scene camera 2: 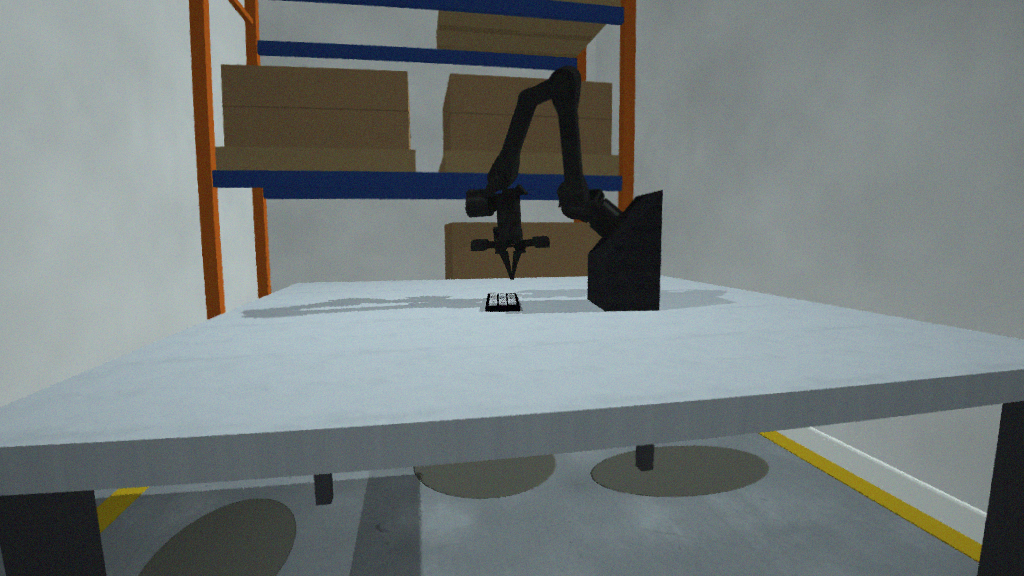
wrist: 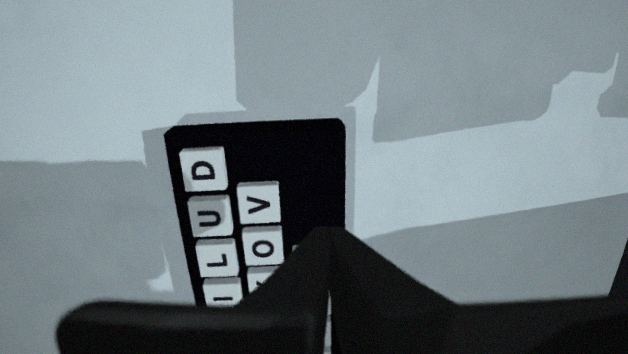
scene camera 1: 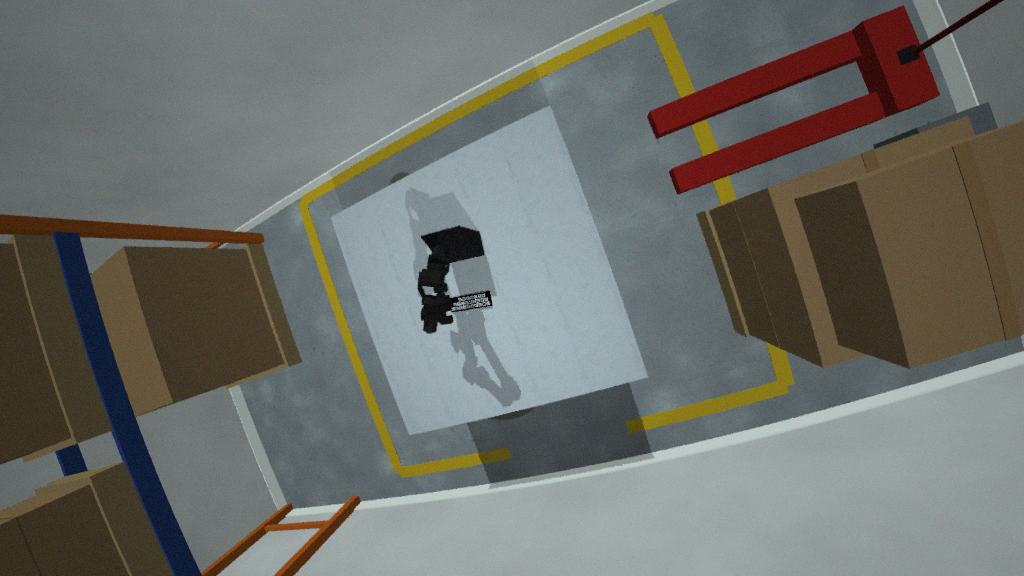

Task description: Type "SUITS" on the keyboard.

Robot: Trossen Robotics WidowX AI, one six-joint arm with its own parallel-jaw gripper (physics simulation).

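Seen in the pictures: gripper, fingertip midpoint: (scene camera 2: pixel 512 279) (wrist: pixel 327 239) (scene camera 1: pixel 451 300); arm's base at its link origin: (scene camera 2: pixel 615 226) (scene camera 1: pixel 440 248).
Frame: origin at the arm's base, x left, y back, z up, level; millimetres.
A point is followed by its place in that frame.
The black keyboard (scene camera 1: pixel 471 300) @(z -160, x -16, y -257 mm) (scene camera 2: pixel 502 302) @(z -159, x 61, y -278 mm) (wrist: pixel 315 165) @(z -164, x -114, y -221 mm) with white keys lies flat on the table. In the wrist view the D key (wrist: pixel 203 170) @(z -159, x -123, y -264 mm), U key (wrist: pixel 210 216) @(z -159, x -104, y -267 mm), L key (wrist: pixel 217 258) @(z -159, x -84, y -271 mm) and I key (wrist: pixel 222 292) @(z -159, x -66, y -274 mm) run down its left side, with the V key (wrist: pixel 258 203) @(z -159, x -105, y -247 mm) and O key (wrist: pixel 263 246) @(z -159, x -85, y -250 mm) beside them. A corner of another key shows beside the fingers, its letter hidden. The S and T keys cannot be read. My gripper (scene camera 1: pixel 451 303) @(z -127, x -101, y -223 mm) (scene camera 2: pixel 512 277) @(z -127, x -101, y -223 mm) (wrist: pixel 327 239) @(z -127, x -101, y -223 mm) is shut and empty, pointing down. A gap shows between its tips and the keyboard in scene camera 2.
The white table (scene camera 1: pixel 565 315) @(z -176, x 382, y -475 mm) (scene camera 2: pixel 501 379) @(z -175, x 536, y -371 mm) carries the arm's black base (scene camera 1: pixel 461 243) @(z -1, x 98, y -16 mm) (scene camera 2: pixel 630 257) @(z -65, x 131, y -25 mm). Shadows of the arm cross the table top. A shelf rack (scene camera 2: pixel 205 157) with cardboard boxes (scene camera 2: pixel 315 107) stands behind. A red pallet jack (scene camera 1: pixel 780 143) is on the floor.
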